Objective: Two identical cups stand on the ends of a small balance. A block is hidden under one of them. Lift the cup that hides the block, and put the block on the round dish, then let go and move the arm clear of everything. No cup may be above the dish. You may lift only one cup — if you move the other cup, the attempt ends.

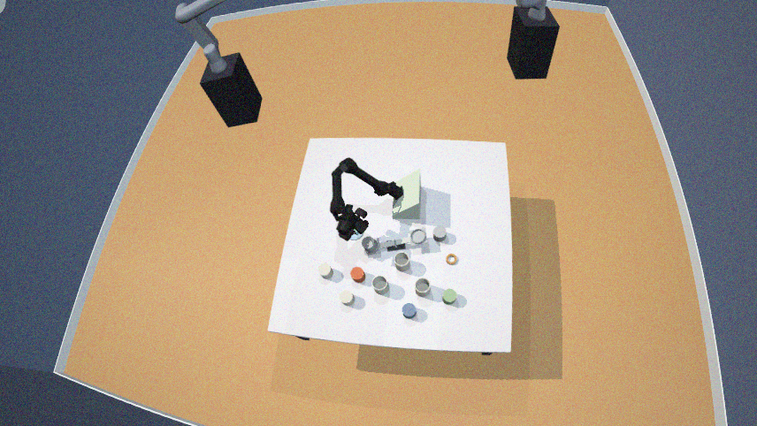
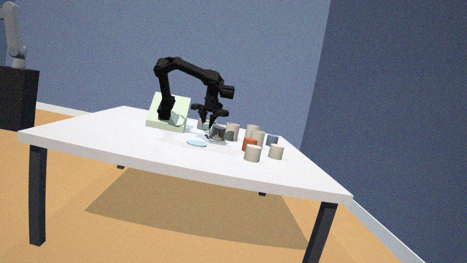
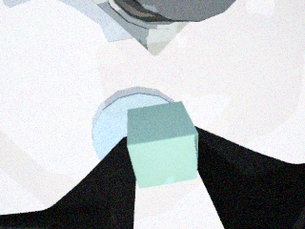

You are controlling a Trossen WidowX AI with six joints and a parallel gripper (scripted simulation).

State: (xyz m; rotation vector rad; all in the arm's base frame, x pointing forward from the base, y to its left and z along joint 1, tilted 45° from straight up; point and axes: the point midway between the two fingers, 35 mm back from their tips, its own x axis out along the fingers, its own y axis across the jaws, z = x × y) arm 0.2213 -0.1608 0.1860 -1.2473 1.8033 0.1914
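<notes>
Right now the pale blue dish is 40 mm behind my gripper tip, 30 mm to the right of it and 80 mm below it. Also, from my gripper tip: teal block (10 mm above); then orange cylinder (240 mm ahead, 20 mm to the right, 50 mm below); then grey cup (30 mm ahead, 460 mm to the left, 50 mm below).
</notes>
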